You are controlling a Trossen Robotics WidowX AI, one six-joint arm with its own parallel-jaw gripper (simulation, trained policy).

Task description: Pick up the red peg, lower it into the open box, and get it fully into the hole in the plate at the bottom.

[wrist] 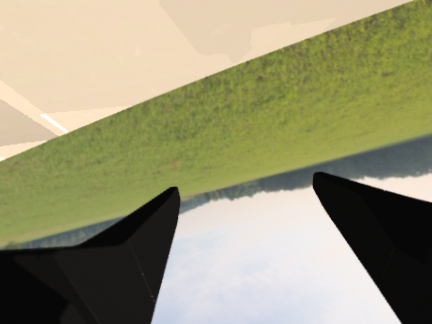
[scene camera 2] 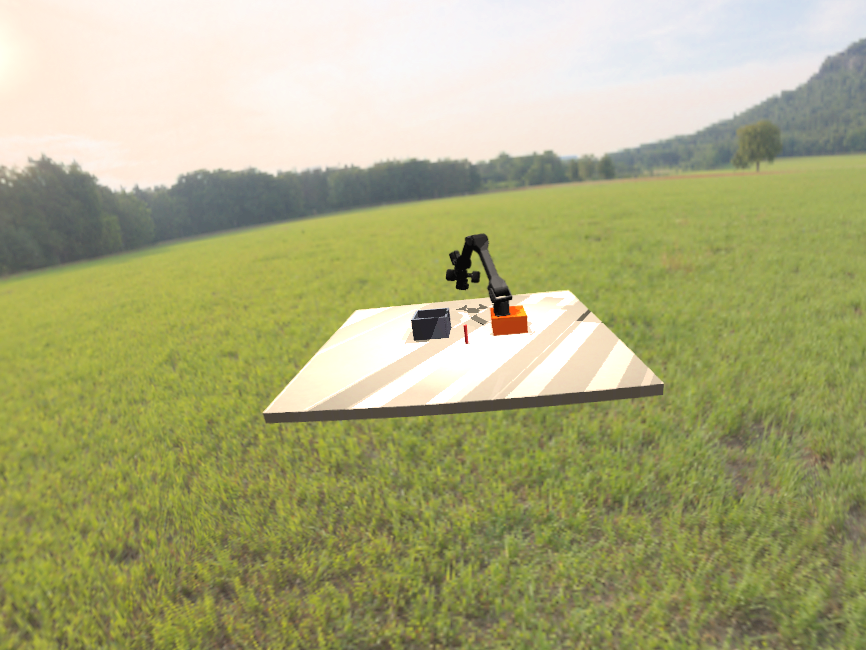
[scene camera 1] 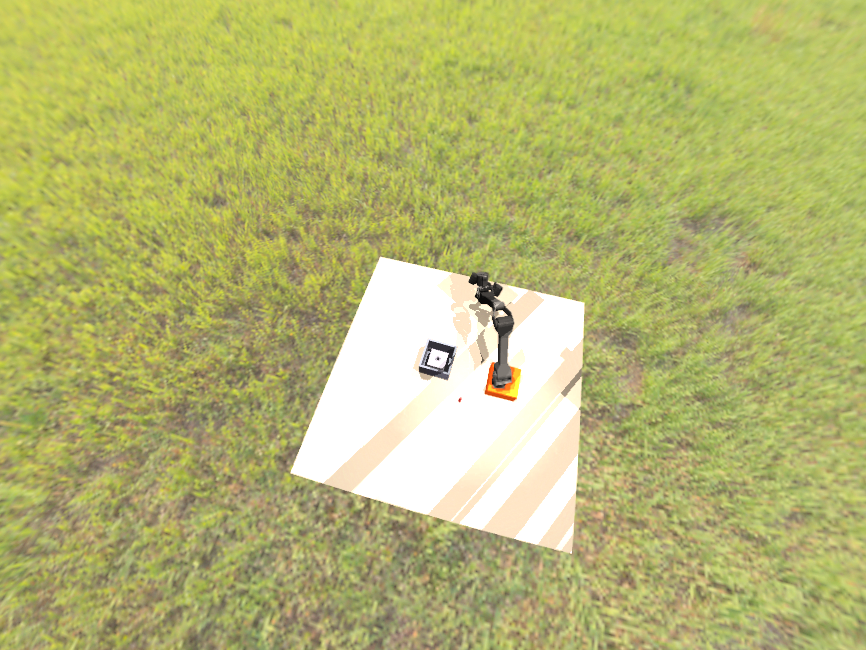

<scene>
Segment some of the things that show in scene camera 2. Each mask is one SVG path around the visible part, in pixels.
A dark box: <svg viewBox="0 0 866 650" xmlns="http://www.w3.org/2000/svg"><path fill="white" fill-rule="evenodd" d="M449 308L416 310L411 319L413 339L449 338L451 330Z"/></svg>
</scene>
